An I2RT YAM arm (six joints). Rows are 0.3 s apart.
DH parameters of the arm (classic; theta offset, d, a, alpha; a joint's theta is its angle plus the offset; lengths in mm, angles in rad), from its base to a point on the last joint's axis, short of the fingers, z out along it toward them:
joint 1: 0 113.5 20 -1.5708
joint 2: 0 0 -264 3.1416
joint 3: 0.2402 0 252.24 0
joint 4: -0.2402 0 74 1.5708
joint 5: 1.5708 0 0 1.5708
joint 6: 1.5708 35.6 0 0
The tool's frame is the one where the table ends.
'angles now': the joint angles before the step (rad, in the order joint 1, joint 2, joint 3, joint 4, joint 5, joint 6). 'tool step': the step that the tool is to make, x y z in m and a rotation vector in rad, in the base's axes. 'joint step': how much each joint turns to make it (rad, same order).
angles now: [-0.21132 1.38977 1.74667 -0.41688 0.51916 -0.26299]
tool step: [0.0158 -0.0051 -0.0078 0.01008 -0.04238 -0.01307]
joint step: [-0.00477 0.03379 -0.02369 0.08570 0.00742 0.02216]
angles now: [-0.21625 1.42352 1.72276 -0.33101 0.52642 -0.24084]
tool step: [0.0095 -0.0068 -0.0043 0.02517 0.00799 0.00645]
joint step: [-0.01712 0.03486 0.02206 -0.01284 -0.02456 0.02490]
